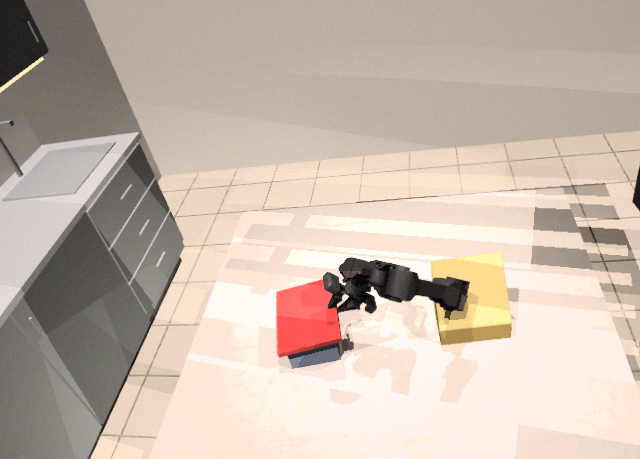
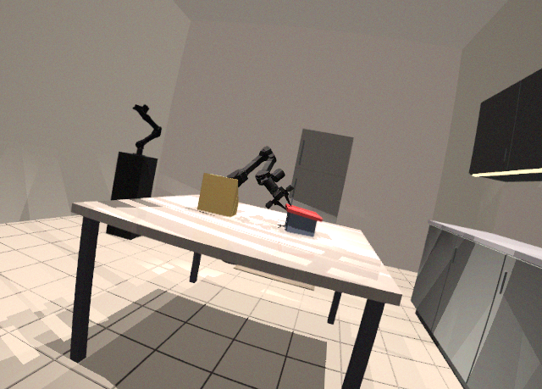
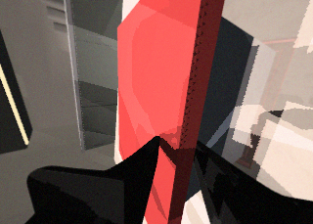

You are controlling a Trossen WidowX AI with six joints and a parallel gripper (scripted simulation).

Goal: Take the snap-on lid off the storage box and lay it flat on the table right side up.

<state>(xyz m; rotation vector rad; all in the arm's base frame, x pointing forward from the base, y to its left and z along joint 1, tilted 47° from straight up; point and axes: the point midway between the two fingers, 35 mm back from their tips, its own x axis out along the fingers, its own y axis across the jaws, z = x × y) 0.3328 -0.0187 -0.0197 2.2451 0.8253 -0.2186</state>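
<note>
Right now the red lid is 8 cm ahead of my gripper tip. Also, from my gripper tip: storage box: 8 cm ahead, 1 cm to the left, 6 cm below.
</note>
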